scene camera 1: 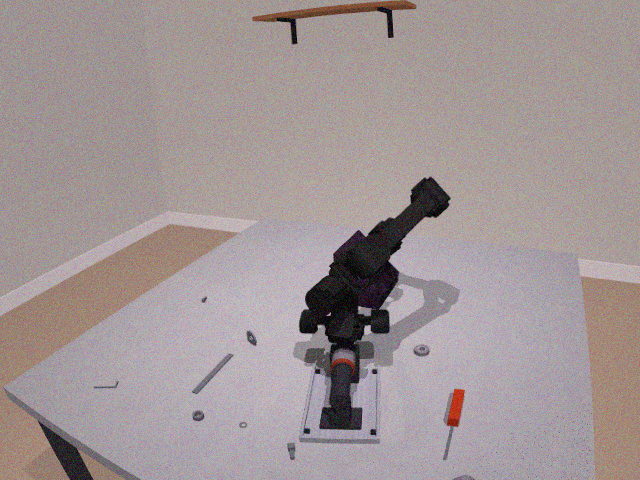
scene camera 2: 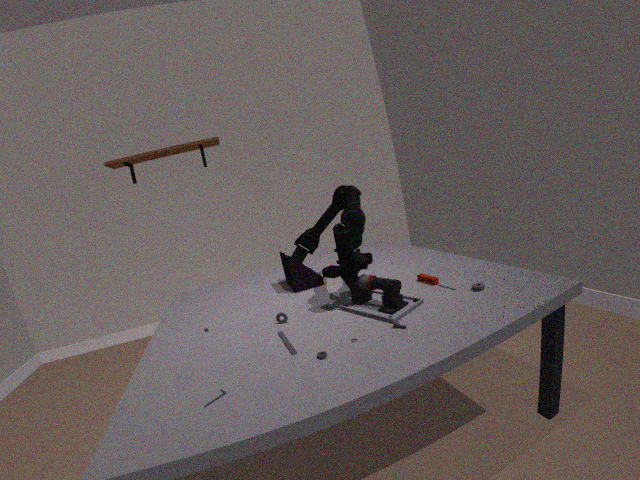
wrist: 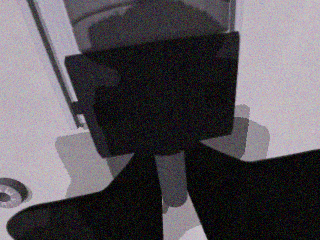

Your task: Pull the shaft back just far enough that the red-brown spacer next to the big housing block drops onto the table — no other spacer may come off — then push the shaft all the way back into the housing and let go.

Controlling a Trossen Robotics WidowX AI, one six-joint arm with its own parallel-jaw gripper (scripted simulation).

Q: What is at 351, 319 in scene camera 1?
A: The gripper.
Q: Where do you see a dark block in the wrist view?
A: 161, 97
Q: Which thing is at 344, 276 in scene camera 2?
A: The gripper.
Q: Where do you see a dark block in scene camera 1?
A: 340, 408
